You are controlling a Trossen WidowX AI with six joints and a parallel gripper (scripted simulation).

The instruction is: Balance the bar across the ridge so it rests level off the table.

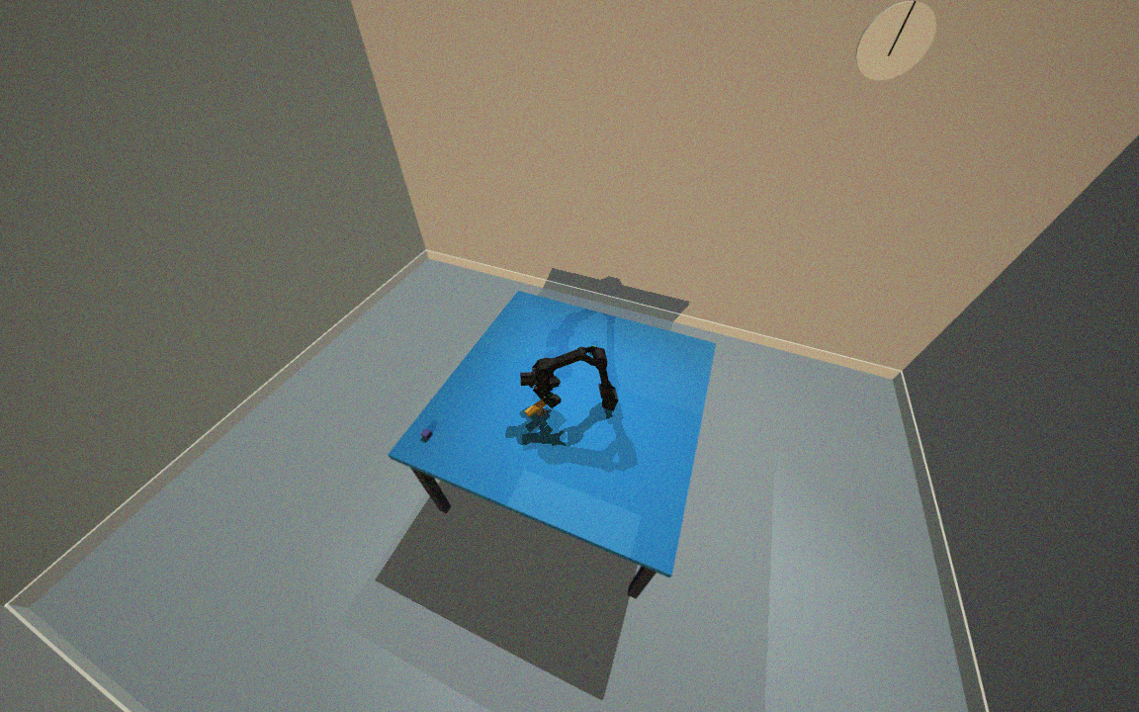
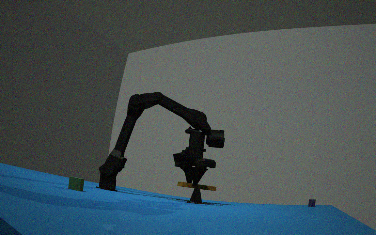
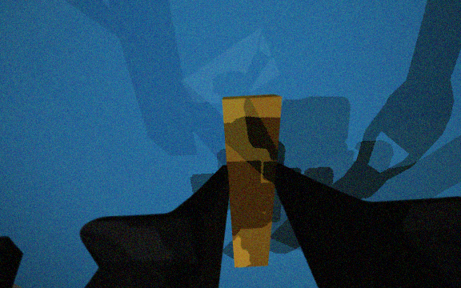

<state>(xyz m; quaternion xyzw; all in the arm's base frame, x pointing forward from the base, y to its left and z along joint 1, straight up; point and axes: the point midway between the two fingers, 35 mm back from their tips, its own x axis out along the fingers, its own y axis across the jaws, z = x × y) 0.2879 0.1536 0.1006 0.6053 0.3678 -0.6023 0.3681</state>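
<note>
My gripper tip is 2 cm to the right of the yellow bar and 1 cm short of it. Round my gripper tip: green cube: 46 cm to the right, 9 cm behind, 5 cm below; then purple cube: 45 cm ahead, 35 cm to the left, 5 cm below.
</note>
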